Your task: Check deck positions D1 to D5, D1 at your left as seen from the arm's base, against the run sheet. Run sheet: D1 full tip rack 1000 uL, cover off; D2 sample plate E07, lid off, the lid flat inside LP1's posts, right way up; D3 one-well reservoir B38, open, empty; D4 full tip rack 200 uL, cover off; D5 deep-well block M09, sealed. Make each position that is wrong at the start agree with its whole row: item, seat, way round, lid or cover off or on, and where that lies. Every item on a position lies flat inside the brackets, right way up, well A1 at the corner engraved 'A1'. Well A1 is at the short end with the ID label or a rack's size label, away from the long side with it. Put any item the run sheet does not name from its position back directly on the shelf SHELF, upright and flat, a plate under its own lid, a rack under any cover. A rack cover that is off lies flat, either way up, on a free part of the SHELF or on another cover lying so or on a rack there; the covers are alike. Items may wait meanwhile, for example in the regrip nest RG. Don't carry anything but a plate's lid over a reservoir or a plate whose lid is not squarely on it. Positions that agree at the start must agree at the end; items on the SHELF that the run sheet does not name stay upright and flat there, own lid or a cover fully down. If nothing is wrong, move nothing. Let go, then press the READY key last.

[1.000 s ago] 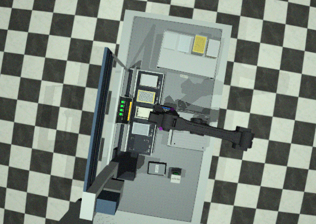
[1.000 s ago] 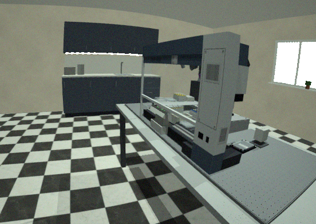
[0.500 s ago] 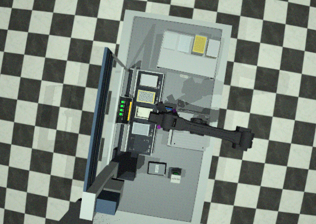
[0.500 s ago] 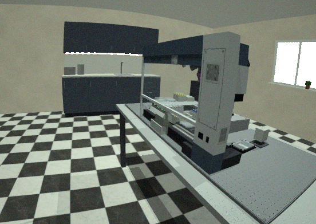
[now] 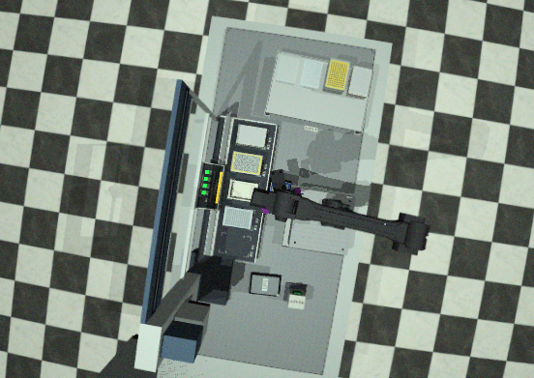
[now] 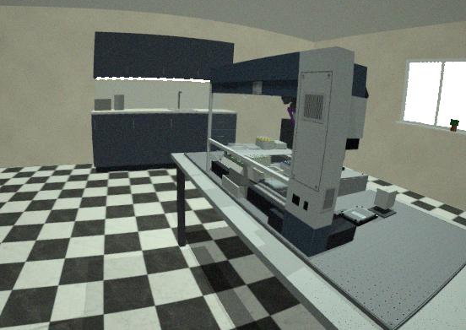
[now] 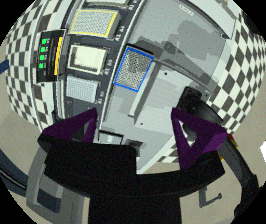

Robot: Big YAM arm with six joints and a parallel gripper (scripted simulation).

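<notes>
Now: hand 23 cm above the blue-framed tip rack and 1 cm to the right of it. Round my hand: cream reservoir: 25 cm below, 16 cm ahead, 1 cm to the right; clear rack cover: 19 cm below, 15 cm ahead, 13 cm to the right; yellow-framed tip rack: 21 cm below, 15 cm ahead, 14 cm to the right.
</notes>
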